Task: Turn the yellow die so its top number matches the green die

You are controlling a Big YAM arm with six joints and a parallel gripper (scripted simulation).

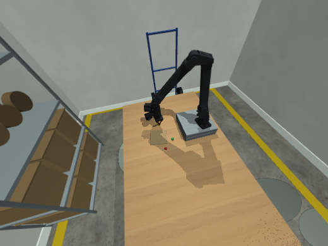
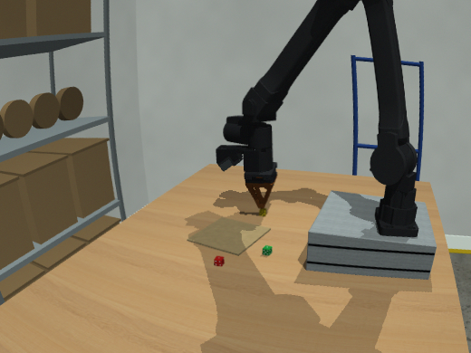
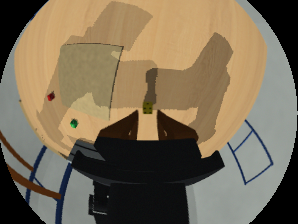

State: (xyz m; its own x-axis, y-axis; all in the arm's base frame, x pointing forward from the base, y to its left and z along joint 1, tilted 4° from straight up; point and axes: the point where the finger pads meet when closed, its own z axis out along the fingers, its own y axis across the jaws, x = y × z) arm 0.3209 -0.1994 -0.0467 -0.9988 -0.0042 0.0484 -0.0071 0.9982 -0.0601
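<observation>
The yellow die is 3 cm below my hand. The rest, counted from my hand: red die 4 cm ahead, 26 cm to the left, 3 cm below; green die 5 cm behind, 20 cm to the left, 3 cm below; tan mat 5 cm ahead, 12 cm to the left, 3 cm below.
</observation>
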